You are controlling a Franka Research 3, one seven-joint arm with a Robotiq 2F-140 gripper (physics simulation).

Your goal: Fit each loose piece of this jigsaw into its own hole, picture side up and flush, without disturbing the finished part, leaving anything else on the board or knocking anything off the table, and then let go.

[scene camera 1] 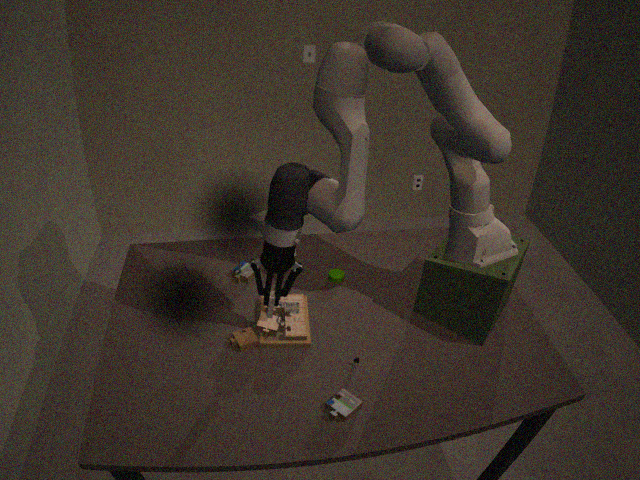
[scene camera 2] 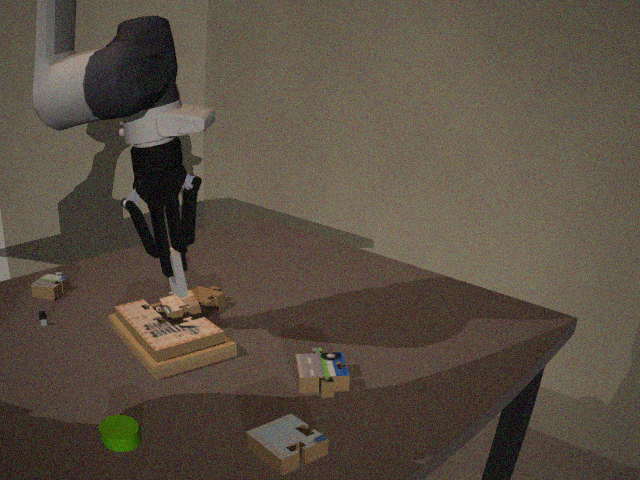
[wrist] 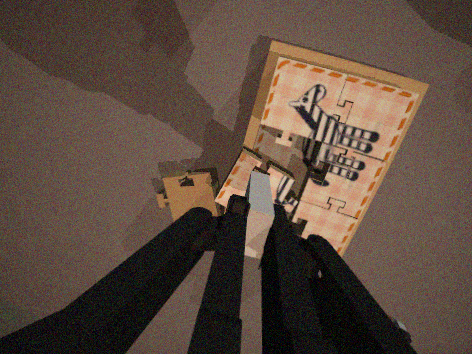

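The jigsaw board (scene camera 1: 305, 339) (scene camera 2: 175, 364) (wrist: 274, 53) carries a zebra picture on a pink check, mostly filled. One hole (wrist: 276, 148) is open at its near corner in the wrist view. A loose piece (scene camera 1: 269, 324) (scene camera 2: 175, 305) (wrist: 238, 175) lies tilted over that corner, picture side up, not flush. A second piece (scene camera 1: 244, 338) (scene camera 2: 209, 295) (wrist: 186, 192) lies plain brown side up on the table, right beside the board. My gripper (scene camera 1: 273, 302) (scene camera 2: 175, 269) (wrist: 255, 189) is shut and empty, pointing down, with its tips at the tilted piece.
Blue, green and white blocks lie apart from the board: one near the front edge (scene camera 1: 343, 403) (scene camera 2: 51, 285), one behind the arm (scene camera 1: 241, 270), and two in the second scene view (scene camera 2: 323, 370) (scene camera 2: 287, 441). A green cylinder (scene camera 1: 336, 275) (scene camera 2: 119, 432) and a small black thing (scene camera 1: 355, 359) (scene camera 2: 43, 316) also stand there.
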